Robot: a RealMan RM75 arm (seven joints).
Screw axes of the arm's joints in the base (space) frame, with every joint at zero. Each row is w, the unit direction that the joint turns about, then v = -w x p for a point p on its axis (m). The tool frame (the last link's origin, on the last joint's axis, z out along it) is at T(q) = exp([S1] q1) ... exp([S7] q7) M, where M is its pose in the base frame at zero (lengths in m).
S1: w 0 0 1 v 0 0 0
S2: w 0 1 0 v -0.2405 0 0
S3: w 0 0 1 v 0 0 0
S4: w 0 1 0 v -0.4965 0 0
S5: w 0 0 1 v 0 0 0
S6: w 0 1 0 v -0.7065 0 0
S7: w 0 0 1 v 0 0 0
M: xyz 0 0 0.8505 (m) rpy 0 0 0 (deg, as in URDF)
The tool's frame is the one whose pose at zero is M.
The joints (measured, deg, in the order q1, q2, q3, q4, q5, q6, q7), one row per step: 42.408 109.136 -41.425 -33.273 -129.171 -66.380 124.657; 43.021 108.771 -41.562 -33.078 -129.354 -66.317 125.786; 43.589 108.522 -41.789 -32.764 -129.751 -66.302 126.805; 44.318 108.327 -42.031 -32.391 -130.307 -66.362 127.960; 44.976 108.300 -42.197 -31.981 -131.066 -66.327 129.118; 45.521 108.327 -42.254 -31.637 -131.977 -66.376 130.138; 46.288 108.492 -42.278 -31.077 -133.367 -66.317 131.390; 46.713 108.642 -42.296 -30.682 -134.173 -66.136 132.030; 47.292 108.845 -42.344 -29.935 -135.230 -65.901 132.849
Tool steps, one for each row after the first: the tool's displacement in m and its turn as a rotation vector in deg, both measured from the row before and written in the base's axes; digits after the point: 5 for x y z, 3 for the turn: -0.00292 0.00317 0.00212 0.059 0.135 -0.452; -0.00226 0.00208 0.00034 -0.293 -0.026 -0.468; -0.00322 0.00228 -0.00051 -0.494 -0.027 -0.465; -0.00243 0.00150 -0.00187 -0.569 -0.079 -0.629; -0.00158 0.00075 -0.00200 -0.625 -0.185 -0.620; -0.00198 0.00074 -0.00390 -0.906 -0.372 -0.807; -0.00082 0.00030 -0.00280 -0.480 -0.268 -0.469; -0.00077 -0.00014 -0.00458 -0.805 -0.310 -0.702
